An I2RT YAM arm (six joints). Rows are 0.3 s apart.
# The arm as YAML. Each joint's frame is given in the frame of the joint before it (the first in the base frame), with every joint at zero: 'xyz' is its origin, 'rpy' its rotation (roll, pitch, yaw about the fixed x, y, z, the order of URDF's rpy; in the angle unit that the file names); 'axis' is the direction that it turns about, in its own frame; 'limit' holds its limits. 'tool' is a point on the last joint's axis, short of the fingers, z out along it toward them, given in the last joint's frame.
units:
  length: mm
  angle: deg
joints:
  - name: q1
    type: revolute
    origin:
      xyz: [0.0, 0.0, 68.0]
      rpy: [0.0, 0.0, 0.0]
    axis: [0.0, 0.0, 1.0]
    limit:
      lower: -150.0
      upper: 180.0
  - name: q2
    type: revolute
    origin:
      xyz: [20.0, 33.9, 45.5]
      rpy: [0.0, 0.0, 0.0]
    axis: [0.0, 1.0, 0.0]
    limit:
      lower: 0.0
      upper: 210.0
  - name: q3
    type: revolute
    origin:
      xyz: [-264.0, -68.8, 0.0]
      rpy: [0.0, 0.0, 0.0]
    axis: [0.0, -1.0, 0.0]
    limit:
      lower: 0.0
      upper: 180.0
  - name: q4
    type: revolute
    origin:
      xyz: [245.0, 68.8, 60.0]
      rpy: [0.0, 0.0, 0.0]
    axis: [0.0, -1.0, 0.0]
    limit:
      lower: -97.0
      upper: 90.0
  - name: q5
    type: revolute
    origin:
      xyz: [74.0, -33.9, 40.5]
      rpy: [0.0, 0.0, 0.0]
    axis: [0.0, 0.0, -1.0]
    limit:
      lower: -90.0
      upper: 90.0
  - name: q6
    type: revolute
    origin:
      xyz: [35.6, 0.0, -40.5]
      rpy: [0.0, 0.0, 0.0]
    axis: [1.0, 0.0, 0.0]
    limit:
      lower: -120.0
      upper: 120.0
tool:
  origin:
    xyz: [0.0, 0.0, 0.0]
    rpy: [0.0, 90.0, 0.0]
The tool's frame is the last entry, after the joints.
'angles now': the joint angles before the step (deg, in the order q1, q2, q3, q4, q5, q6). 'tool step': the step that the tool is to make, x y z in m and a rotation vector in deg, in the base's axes. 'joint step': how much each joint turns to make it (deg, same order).
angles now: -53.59 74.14 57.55 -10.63 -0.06 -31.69
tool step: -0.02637 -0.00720 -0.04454 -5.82 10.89 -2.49
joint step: -4.59 -0.48 -10.22 8.83 3.87 -11.85
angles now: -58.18 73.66 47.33 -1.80 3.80 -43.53
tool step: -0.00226 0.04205 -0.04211 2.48 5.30 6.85
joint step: 4.54 -5.63 -11.69 1.28 -0.47 -3.77
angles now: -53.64 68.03 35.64 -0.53 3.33 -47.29
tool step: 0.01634 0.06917 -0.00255 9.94 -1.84 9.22
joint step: 14.66 -9.71 -3.21 -12.96 -0.47 9.81
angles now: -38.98 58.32 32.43 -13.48 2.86 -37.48
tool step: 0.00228 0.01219 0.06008 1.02 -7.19 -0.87
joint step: 3.02 -4.33 10.28 -9.84 -0.02 6.48
